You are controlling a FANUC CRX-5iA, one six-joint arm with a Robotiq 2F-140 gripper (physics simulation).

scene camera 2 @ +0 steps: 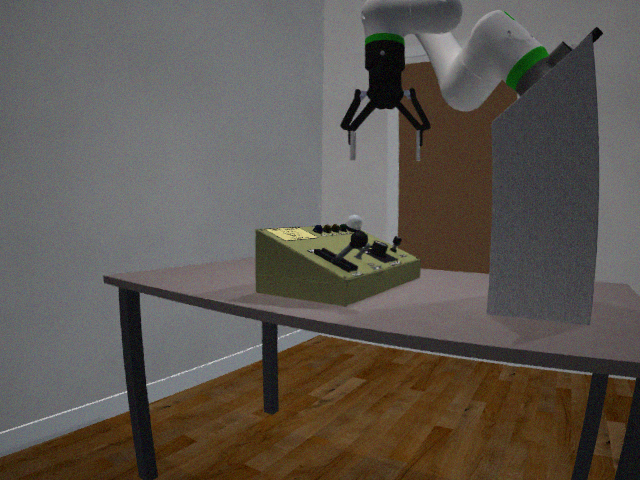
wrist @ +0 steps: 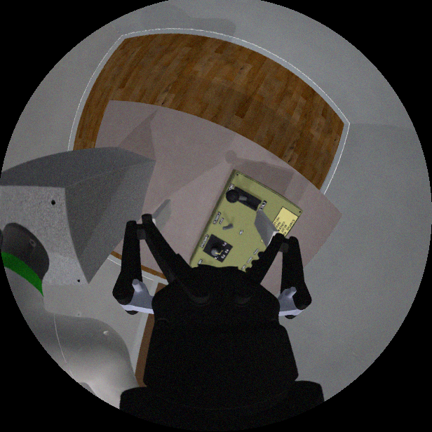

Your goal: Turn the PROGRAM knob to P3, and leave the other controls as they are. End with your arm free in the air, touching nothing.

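Seen in the pictures: gripper, fingertip midpoint: (scene camera 2: pixel 385 160); arm's base, origin of the base link: (scene camera 2: pixel 550 92).
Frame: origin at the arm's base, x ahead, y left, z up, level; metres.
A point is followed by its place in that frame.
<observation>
The PROGRAM knob (scene camera 2: pixel 378 248) {x 0.479, y 0.042, z -0.397 m} (wrist: pixel 216 248) is a small black knob on a black square plate with tiny position marks, on the sloped face of the green control box (scene camera 2: pixel 305 276) {x 0.468, y 0.335, z -0.445 m} (wrist: pixel 248 219). The marks are too small to tell which position it points to. My gripper (scene camera 2: pixel 385 159) {x 0.320, y 0.236, z -0.178 m} (wrist: pixel 213 211) is open and empty, pointing down in the air well above the box, touching nothing. In the wrist view the knob shows between and below the fingers, close to the gripper's black body, which hides the box's near end.
A lever with a black ball (scene camera 2: pixel 358 239) {x 0.373, y 0.262, z -0.357 m} (wrist: pixel 233 195), a small toggle (wrist: pixel 228 226), a black-topped stick (scene camera 2: pixel 396 241) {x 0.504, y -0.086, z -0.384 m}, a white dome (scene camera 2: pixel 354 222) {x 0.648, y -0.054, z -0.331 m} and a yellow note (scene camera 2: pixel 290 234) {x 0.594, y 0.269, z -0.357 m} (wrist: pixel 287 218) are on the box. A tall grey pedestal (scene camera 2: pixel 542 206) {x -0.013, y 0.147, z -0.273 m} (wrist: pixel 110 195) stands on the table (scene camera 2: pixel 444 320) {x 0.140, y 0.269, z -0.503 m} (wrist: pixel 190 150).
</observation>
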